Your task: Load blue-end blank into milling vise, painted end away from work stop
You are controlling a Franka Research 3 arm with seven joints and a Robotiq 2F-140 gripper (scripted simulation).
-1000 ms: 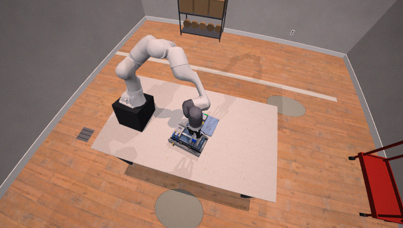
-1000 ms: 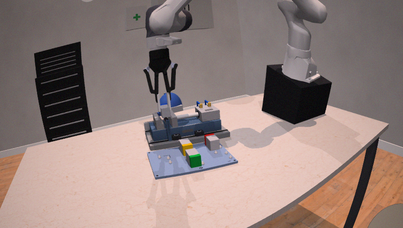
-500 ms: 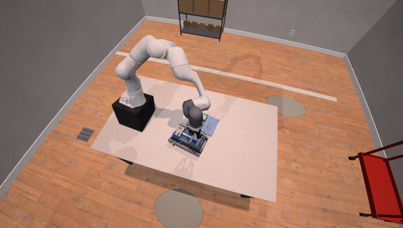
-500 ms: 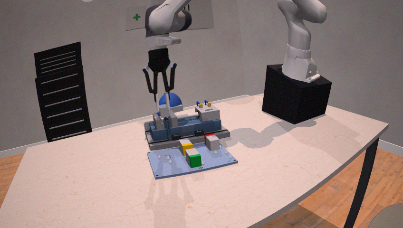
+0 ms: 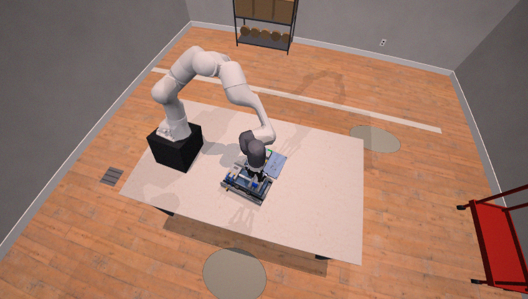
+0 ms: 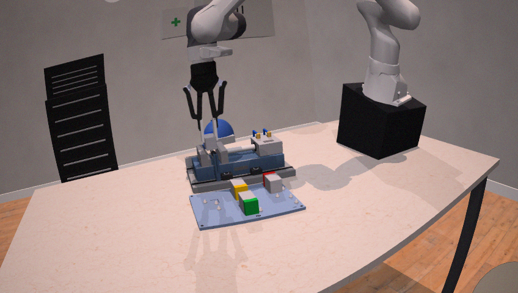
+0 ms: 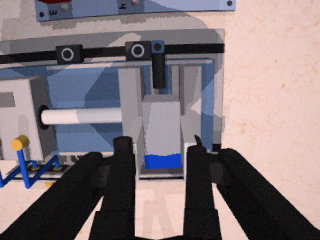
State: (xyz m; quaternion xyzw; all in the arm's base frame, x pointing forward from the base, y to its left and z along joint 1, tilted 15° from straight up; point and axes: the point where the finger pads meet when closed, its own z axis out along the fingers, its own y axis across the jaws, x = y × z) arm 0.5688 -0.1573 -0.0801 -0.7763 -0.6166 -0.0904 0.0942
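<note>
Right now the blue-ended blank is 30 mm below my hand. Round my hand: moving jaw 70 mm below, 30 mm behind, 10 mm to the left; black work stop rod 60 mm below, 50 mm to the left, 10 mm ahead; fixed jaw 70 mm below, 30 mm ahead.
</note>
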